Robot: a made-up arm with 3 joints. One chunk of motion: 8 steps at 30 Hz.
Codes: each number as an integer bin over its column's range. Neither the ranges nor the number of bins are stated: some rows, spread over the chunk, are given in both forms.
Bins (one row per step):
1: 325 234 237
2: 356 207 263
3: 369 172 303
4: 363 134 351
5: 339 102 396
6: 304 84 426
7: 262 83 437
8: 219 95 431
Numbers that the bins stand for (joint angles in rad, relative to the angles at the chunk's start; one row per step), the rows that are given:
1: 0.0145 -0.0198 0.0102
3: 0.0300 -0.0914 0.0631
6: 0.0071 -0.1930 0.1618
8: -0.0229 -0.1803 0.1658
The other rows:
2: 0.0254 -0.0510 0.0310
4: 0.0279 -0.1353 0.1016
5: 0.0194 -0.1722 0.1377
7: -0.0077 -0.1942 0.1706

